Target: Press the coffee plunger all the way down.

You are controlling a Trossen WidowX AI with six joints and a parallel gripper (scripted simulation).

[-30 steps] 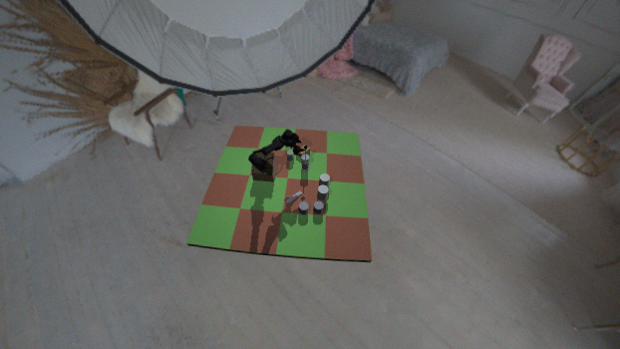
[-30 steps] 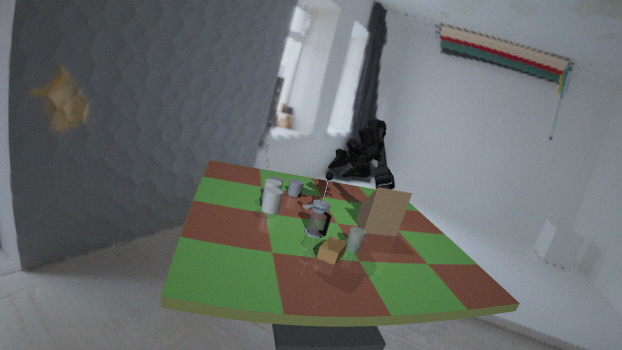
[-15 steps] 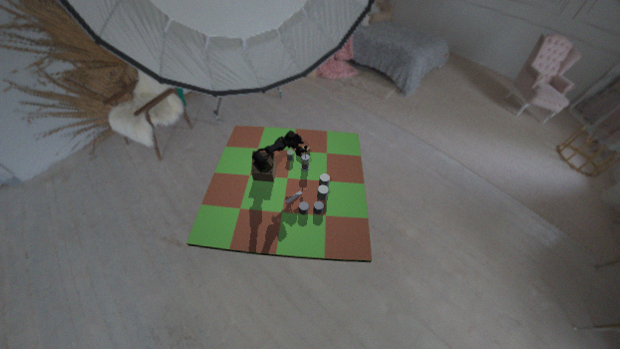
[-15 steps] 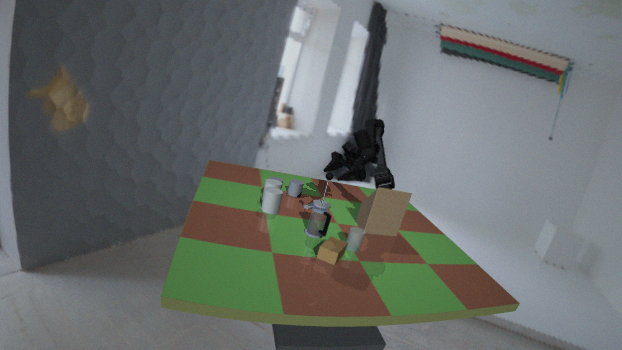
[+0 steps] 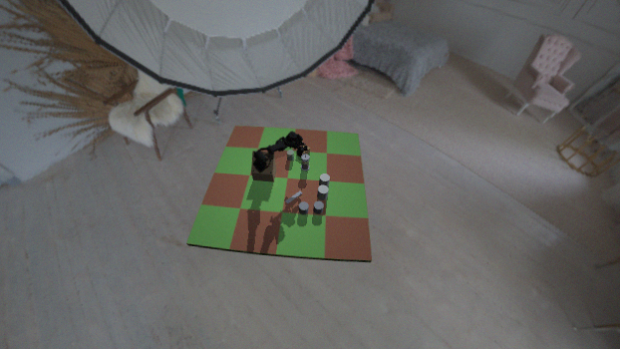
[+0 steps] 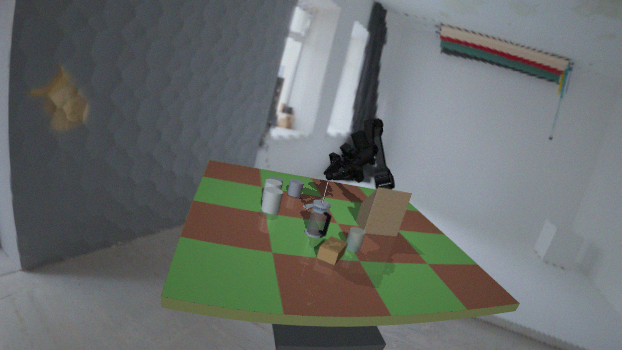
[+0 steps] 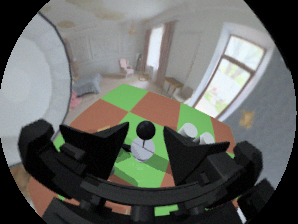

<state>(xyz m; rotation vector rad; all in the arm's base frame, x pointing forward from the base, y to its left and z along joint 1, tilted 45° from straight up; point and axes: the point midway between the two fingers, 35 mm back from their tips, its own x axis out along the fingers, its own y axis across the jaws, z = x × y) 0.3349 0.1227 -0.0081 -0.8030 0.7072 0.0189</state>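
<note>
My gripper tip is 12 cm above the coffee press, 1 cm to the right of it and 1 cm past it. Also, from my gripper tip: flat bar (31 cm to the right, 24 cm below, 10 cm behind); tan cube (22 cm below, 17 cm to the left, 2 cm behind).
</note>
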